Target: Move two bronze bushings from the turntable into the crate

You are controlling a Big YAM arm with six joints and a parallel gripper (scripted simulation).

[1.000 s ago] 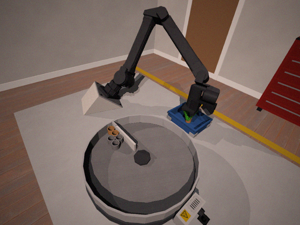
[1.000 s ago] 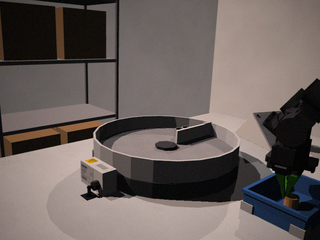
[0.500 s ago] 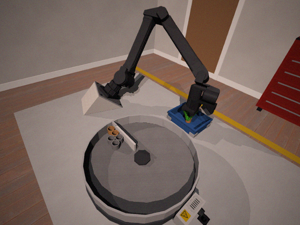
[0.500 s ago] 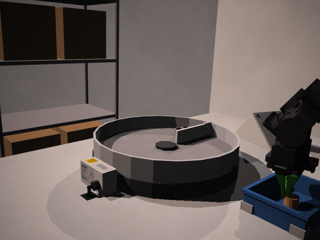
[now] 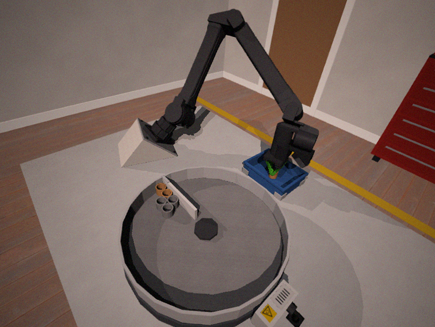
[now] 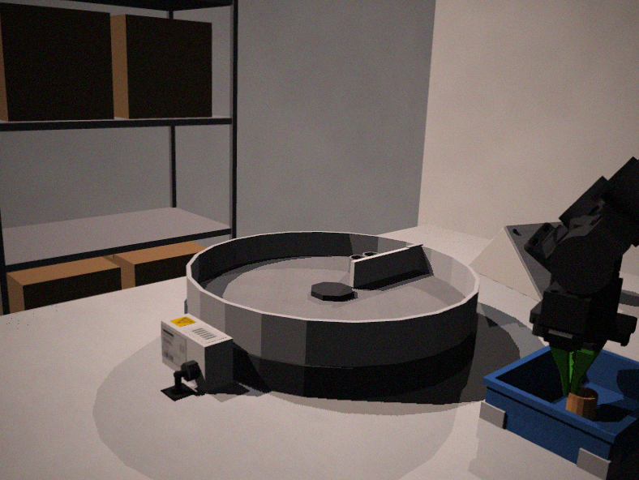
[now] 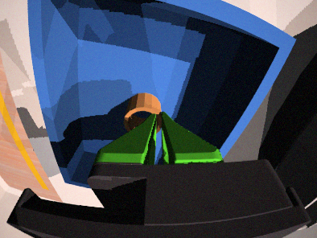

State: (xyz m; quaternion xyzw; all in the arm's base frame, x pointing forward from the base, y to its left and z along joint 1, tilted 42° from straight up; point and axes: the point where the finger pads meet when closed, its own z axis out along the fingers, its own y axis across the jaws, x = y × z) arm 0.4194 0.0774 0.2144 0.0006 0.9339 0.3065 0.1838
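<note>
Now: hand 10 mm to the right of the blue crate and 10 mm above it. The rest, counted from my hand: turntable: 360 mm to the right, 20 mm above, 10 mm ahead.
</note>
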